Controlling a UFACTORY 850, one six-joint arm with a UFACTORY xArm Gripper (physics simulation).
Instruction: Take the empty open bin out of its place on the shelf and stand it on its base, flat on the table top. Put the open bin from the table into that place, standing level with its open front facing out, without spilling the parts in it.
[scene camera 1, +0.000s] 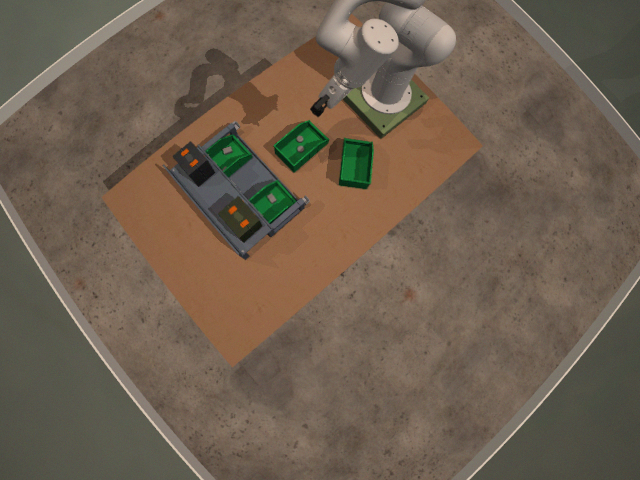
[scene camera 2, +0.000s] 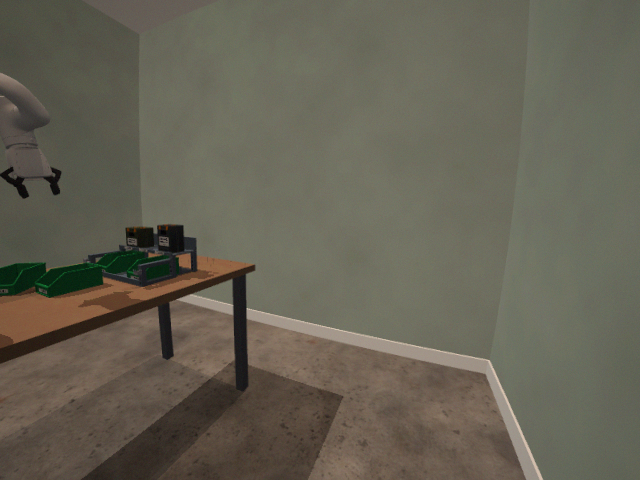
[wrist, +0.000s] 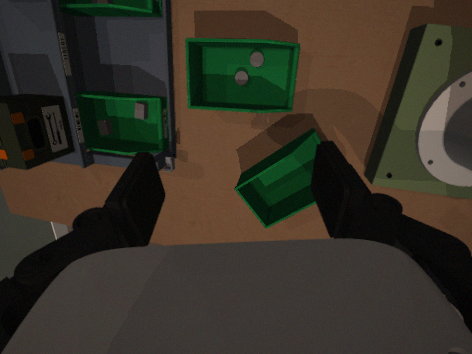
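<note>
The empty green open bin (scene camera 1: 356, 162) (scene camera 2: 21, 277) (wrist: 280, 182) stands on its base on the table top (scene camera 1: 284, 289) (scene camera 2: 217, 266) (wrist: 215, 135), turned at an angle to the shelf. The green open bin with two round grey parts (scene camera 1: 310, 135) (scene camera 2: 74, 279) (wrist: 215, 90) stands level on the table between it and the shelf (scene camera 1: 305, 202) (scene camera 2: 193, 260) (wrist: 171, 75). A vacant place (scene camera 1: 251, 173) (wrist: 120, 55) shows between two shelf bins. My gripper (scene camera 1: 317, 109) (scene camera 2: 39, 194) (wrist: 235, 169) is open and empty, high above the table. In the wrist view its right finger hides one end of the empty bin.
Green bins with grey blocks (scene camera 1: 230, 144) (scene camera 1: 272, 209) (wrist: 120, 137) flank the vacant place. A black case (scene camera 1: 201, 173) (scene camera 2: 174, 237) and an olive case (scene camera 1: 239, 219) (scene camera 2: 142, 237) (wrist: 35, 150) stand on the raised rear tier. The green base plate (scene camera 1: 381, 124) (wrist: 400, 110) is beside the empty bin.
</note>
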